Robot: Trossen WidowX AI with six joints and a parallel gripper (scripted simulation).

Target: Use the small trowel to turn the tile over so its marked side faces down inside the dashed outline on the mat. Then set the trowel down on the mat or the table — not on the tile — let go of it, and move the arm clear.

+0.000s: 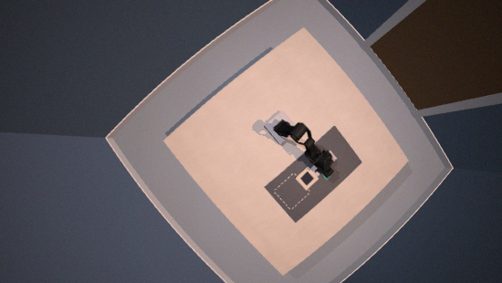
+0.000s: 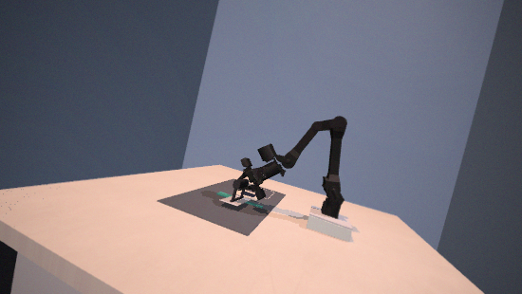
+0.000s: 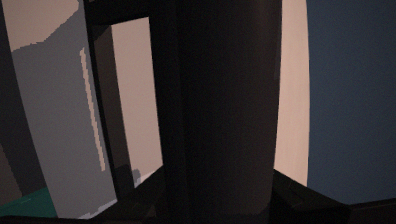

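The trowel lies 1 cm behind my gripper tip, 1 cm to the right of it and 5 cm below it. The rest, counted from my gripper tip: mat (5 cm to the right, 8 cm below); then cream tile (2 cm behind, 12 cm to the right, 5 cm below).
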